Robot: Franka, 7 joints.
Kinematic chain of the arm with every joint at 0, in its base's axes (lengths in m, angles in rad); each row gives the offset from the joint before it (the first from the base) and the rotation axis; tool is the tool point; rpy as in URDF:
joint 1: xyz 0 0 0.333 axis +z
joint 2: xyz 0 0 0 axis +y
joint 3: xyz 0 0 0.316 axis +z
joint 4: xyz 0.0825 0 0 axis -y
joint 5: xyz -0.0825 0 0.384 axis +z
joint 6: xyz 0 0 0 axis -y
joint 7: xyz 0.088 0 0 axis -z
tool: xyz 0 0 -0.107 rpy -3.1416 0 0
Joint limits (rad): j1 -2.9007..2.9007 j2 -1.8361..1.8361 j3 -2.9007..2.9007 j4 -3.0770..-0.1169 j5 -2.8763..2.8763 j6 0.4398..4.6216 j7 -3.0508..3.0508
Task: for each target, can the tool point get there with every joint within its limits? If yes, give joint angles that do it. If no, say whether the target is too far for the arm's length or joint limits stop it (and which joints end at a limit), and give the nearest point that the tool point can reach.
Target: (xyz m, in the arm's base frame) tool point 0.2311 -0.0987 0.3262
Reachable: yes | joints -0.9604 -0.1467 0.0897 -2.7765 -2.1813 4.0526 -0.8988
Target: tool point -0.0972 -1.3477 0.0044
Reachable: no: too far | nearest point -0.0600 -0.8314 0.1303 | short by 0.533 m
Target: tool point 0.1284 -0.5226 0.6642
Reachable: yes | joints 0.2487 0.8468 -2.0674 -1.8826 1.0427 2.1491 -0.9083
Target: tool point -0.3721 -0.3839 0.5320
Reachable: yes | joints -0.3876 -1.1570 -1.1172 -2.0497 -2.0044 0.9029 1.9665
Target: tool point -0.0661 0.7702 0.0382
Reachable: yes | joints 2.0077 1.4834 -0.7077 -0.9148 1.5400 2.2352 0.4365
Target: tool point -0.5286 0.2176 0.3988
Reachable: yes | joints -1.7916 -0.5723 -1.5945 -2.2480 0.5132 2.9457 -2.2280
